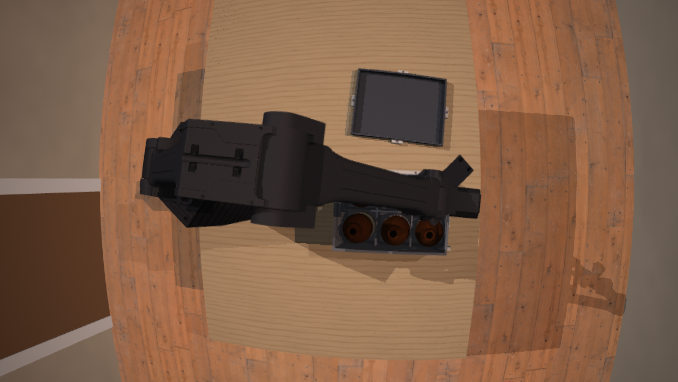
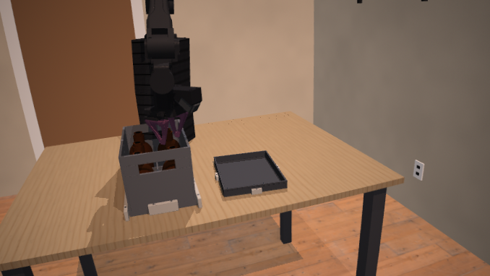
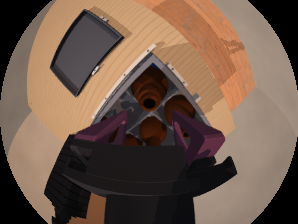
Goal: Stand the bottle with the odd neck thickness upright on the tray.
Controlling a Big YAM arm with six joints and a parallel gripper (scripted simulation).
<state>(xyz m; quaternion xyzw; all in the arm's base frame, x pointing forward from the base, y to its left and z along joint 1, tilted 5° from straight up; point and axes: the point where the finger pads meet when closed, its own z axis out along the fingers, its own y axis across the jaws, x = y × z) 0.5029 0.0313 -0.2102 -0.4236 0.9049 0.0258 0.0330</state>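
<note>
My hand is 80 mm past the grey crate, 50 mm to the left of it and 110 mm above it. Round my hand: dark tray 100 mm behind, 230 mm to the left, 180 mm below.
</note>
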